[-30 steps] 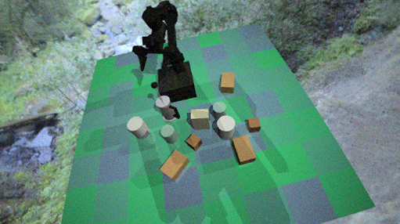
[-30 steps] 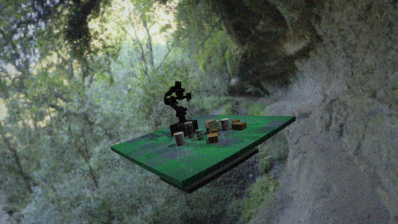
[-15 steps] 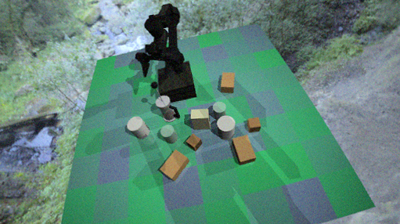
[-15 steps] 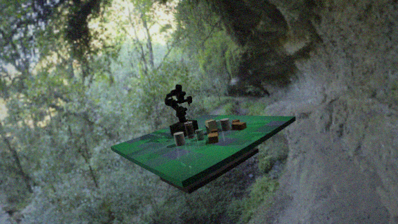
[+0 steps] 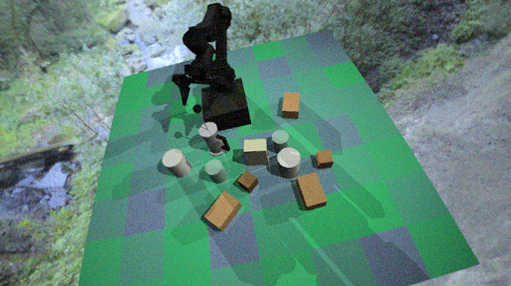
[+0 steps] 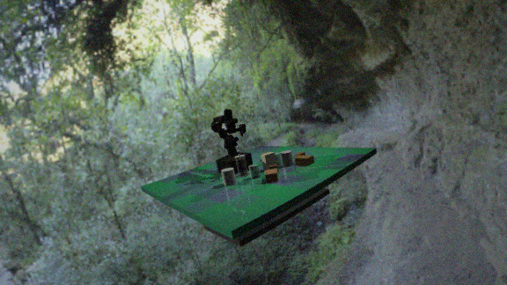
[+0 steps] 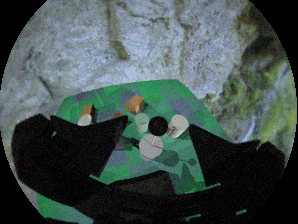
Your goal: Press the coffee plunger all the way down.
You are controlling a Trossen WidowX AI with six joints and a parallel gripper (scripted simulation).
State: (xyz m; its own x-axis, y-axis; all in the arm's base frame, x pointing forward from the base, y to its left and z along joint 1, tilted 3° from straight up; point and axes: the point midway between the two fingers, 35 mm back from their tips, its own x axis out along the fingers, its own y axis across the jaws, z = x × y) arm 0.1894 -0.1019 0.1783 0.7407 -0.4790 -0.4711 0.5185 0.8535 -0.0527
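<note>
The coffee press is 14 cm below my gripper tip, 1 cm to the left of it and 1 cm ahead of it. From my gripper tip the other things lie so: pale cube 21 cm below, 15 cm to the left, 12 cm ahead.
</note>
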